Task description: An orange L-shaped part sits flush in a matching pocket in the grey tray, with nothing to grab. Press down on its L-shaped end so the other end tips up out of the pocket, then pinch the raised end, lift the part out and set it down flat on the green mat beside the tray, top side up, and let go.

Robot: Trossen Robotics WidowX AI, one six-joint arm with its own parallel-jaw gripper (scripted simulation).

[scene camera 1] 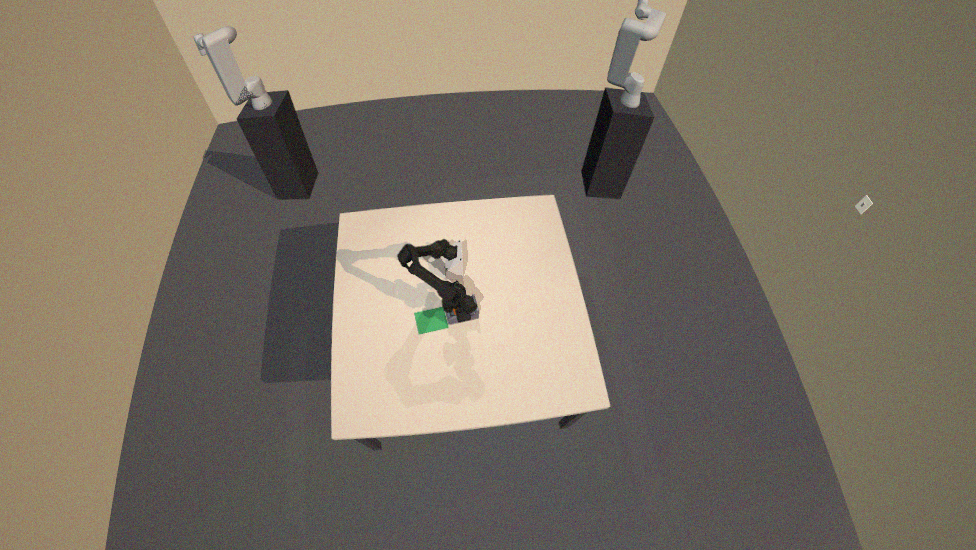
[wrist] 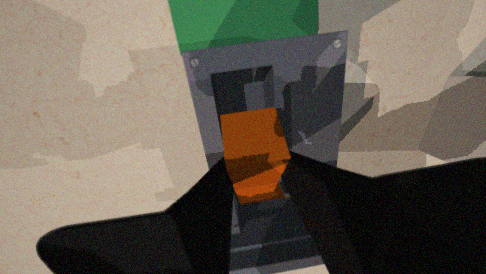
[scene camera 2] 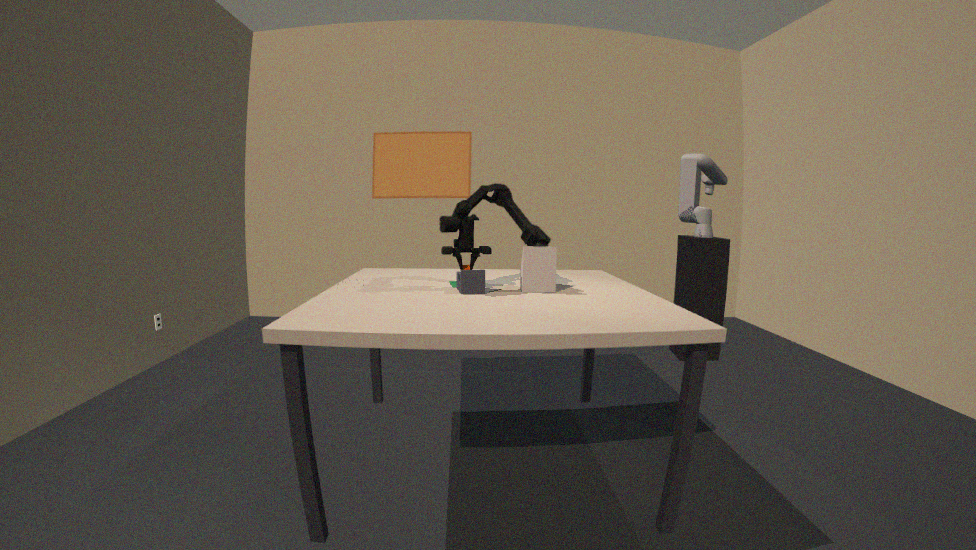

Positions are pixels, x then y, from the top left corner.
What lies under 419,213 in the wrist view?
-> My gripper.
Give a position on an orange L-shaped part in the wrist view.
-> At 256,153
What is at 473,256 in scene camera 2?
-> My gripper.
